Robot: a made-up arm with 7 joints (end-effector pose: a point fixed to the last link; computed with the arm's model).
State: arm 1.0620 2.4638 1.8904 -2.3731 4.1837 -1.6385 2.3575
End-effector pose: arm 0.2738 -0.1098 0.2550 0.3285 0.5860 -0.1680 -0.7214
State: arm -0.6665 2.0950 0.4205 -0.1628 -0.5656 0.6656 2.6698
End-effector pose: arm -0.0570 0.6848 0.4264 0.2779 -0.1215 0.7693 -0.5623
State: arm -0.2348 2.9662 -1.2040 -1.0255 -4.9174 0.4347 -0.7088
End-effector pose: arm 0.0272 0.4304 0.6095 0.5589 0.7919 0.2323 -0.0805
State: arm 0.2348 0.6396 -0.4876 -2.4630 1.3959 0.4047 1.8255
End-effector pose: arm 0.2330 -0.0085 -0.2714 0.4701 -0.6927 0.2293 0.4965
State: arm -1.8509 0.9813 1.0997 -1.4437 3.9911 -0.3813 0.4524
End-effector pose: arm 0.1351 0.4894 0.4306 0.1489 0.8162 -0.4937 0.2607
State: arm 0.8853 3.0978 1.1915 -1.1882 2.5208 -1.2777 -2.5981
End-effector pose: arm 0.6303 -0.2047 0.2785 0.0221 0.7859 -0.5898 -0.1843
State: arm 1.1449 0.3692 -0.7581 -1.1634 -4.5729 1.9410 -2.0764
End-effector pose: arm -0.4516 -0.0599 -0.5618 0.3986 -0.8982 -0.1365 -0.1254
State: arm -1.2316 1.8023 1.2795 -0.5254 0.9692 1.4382 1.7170
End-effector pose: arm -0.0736 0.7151 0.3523 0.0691 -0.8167 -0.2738 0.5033
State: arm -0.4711 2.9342 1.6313 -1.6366 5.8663 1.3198 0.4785
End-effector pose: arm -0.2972 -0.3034 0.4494 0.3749 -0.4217 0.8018 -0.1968
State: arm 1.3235 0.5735 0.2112 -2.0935 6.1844 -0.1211 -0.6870
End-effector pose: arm -0.1427 0.2845 -0.3652 0.7164 0.3663 -0.2876 -0.5195
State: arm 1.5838 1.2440 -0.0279 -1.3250 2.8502 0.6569 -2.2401
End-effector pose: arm -0.3643 0.5411 -0.2303 0.9898 -0.0367 -0.0382 -0.1319
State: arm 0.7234 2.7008 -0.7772 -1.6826 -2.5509 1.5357 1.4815
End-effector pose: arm 0.2866 0.5323 0.0443 0.0953 -0.0821 0.3678 0.9214
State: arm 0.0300 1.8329 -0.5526 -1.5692 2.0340 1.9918 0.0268
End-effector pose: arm 0.3570 0.5150 -0.1061 0.8749 -0.1096 0.4625 0.0931
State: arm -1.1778 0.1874 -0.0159 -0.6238 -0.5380 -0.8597 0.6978
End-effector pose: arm 0.7805 -0.0937 -0.1103 0.3240 -0.2318 -0.8667 -0.3002
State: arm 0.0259 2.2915 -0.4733 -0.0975 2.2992 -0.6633 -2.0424
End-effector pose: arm 0.0415 0.6179 0.5181 0.1285 0.9844 0.1191 0.0170
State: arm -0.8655 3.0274 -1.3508 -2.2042 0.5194 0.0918 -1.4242
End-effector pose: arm 0.0219 0.3806 0.2353 0.2260 0.5635 0.2527 -0.7534
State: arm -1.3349 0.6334 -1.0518 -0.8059 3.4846 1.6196 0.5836
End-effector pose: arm 0.7743 -0.0250 -0.0493 0.5078 -0.7432 0.4354 0.0117
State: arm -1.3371 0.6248 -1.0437 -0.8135 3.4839 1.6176 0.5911
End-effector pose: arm 0.7732 -0.0341 -0.0471 0.5051 -0.7410 0.4425 0.0073
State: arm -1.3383 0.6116 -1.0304 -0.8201 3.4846 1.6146 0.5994
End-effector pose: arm 0.7720 -0.0456 -0.0452 0.4993 -0.7398 0.4510 0.0019
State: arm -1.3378 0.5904 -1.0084 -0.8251 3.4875 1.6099 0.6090
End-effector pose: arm 0.7704 -0.0612 -0.0440 0.4884 -0.7404 0.4618 -0.0050
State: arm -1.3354 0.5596 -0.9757 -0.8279 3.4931 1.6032 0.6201
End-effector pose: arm 0.7682 -0.0815 -0.0434 0.4709 -0.7431 0.4753 -0.0138
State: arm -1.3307 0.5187 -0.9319 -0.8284 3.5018 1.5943 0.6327
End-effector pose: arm 0.7651 -0.1061 -0.0437 0.4459 -0.7477 0.4915 -0.0240
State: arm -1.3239 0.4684 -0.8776 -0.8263 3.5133 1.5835 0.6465
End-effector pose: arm 0.7608 -0.1343 -0.0449 0.4131 -0.7536 0.5101 -0.0349
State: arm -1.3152 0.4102 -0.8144 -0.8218 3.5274 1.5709 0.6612
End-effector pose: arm 0.7553 -0.1646 -0.0469 0.3729 -0.7600 0.5304 -0.0456
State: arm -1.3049 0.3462 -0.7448 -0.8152 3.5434 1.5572 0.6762
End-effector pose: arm 0.7484 -0.1956 -0.0501 0.3261 -0.7659 0.5514 -0.0552
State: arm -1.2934 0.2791 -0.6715 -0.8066 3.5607 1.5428 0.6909
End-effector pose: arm 0.7406 -0.2258 -0.0546 0.2745 -0.7706 0.5718 -0.0628
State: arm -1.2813 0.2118 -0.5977 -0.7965 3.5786 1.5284 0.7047
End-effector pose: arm 0.7322 -0.2540 -0.0603 0.2201 -0.7735 0.5905 -0.0678
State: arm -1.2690 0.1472 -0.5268 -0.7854 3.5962 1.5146 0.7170
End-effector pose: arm 0.7236 -0.2793 -0.0672 0.1658 -0.7744 0.6066 -0.0702
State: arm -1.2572 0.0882 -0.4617 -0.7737 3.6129 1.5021 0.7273
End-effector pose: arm 0.7155 -0.3011 -0.0750 0.1143 -0.7736 0.6193 -0.0700
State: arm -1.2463 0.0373 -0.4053 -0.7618 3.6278 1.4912 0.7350
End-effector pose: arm 0.7082 -0.3188 -0.0834 0.0683 -0.7719 0.6284 -0.0676
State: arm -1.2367 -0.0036 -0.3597 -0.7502 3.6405 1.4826 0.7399
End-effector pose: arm 0.7023 -0.3322 -0.0917 0.0301 -0.7701 0.6339 -0.0639
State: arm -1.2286 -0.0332 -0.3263 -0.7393 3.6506 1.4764 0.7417
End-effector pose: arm 0.6982 -0.3412 -0.0995 0.0011 -0.7692 0.6362 -0.0593
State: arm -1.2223 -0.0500 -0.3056 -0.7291 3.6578 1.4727 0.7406
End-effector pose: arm 0.6964 -0.3451 -0.1064 0.0177 0.7701 -0.6353 0.0543
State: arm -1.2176 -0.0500 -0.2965 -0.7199 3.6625 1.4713 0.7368
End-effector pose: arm 0.6987 -0.3409 -0.1115 0.0257 0.7744 -0.6302 0.0496
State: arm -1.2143 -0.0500 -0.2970 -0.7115 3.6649 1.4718 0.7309
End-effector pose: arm 0.6996 -0.3392 -0.1167 0.0283 0.7779 -0.6262 0.0449
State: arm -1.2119 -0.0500 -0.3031 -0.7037 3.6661 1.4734 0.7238
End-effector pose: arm 0.6998 -0.3388 -0.1216 0.0277 0.7808 -0.6229 0.0403
